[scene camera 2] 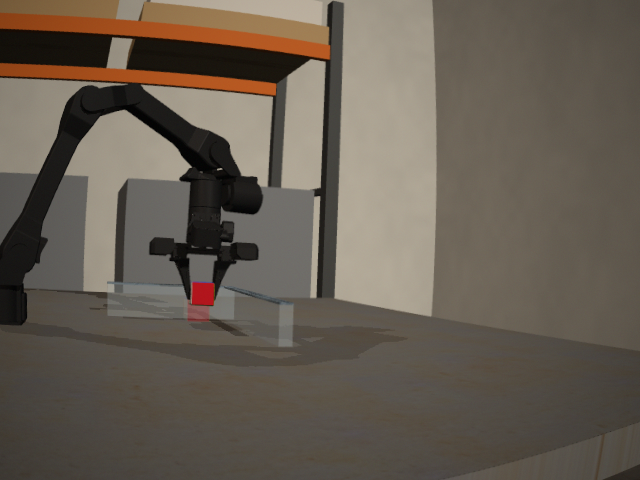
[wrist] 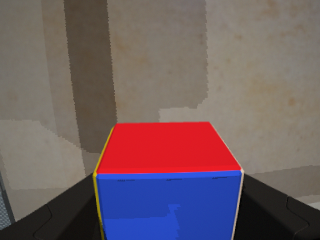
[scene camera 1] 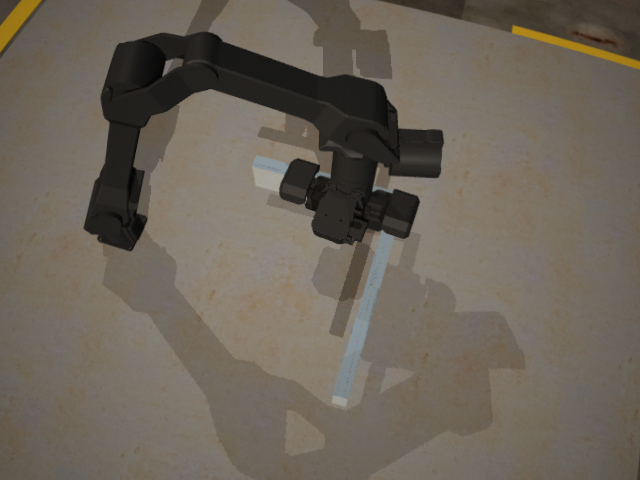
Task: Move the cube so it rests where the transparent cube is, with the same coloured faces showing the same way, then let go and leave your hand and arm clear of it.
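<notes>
I can see a cube [wrist: 180, 173]. My own gripper [scene camera 1: 344, 228] is visible to me too, and I find it again in scene camera 2 [scene camera 2: 201, 300] as well as in the wrist view [wrist: 163, 176].
</notes>
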